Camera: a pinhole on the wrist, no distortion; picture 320 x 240 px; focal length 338.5 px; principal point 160.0 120.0 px. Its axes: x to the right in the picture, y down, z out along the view. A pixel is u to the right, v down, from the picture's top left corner.
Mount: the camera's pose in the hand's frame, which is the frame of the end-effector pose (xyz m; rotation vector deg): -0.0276 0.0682 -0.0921 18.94 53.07 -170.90
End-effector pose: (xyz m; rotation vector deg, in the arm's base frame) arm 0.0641 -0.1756 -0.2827 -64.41 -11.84 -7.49
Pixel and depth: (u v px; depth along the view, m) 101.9 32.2 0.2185
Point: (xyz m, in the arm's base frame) 0.0129 -0.0687 -0.2319
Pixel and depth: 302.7 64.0 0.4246
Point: -0.2657 0.0099 -0.1561
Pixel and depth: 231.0 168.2 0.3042
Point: -0.1191 -0.1286 -0.1507
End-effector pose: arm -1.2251 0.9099 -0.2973 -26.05 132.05 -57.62
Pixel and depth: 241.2 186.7 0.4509
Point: -0.9123 0.7462 -0.1377
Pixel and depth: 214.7 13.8 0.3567
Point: -0.9425 0.8337 -0.3454
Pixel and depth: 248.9 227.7 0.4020
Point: -0.9614 0.7689 -0.1061
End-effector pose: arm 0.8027 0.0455 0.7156 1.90 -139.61 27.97
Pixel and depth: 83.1 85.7 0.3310
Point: 0.7105 -0.1177 0.5836
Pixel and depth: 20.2 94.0 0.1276
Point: 0.7884 0.0374 0.6946
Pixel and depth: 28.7 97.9 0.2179
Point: 0.7370 -0.0356 0.6599
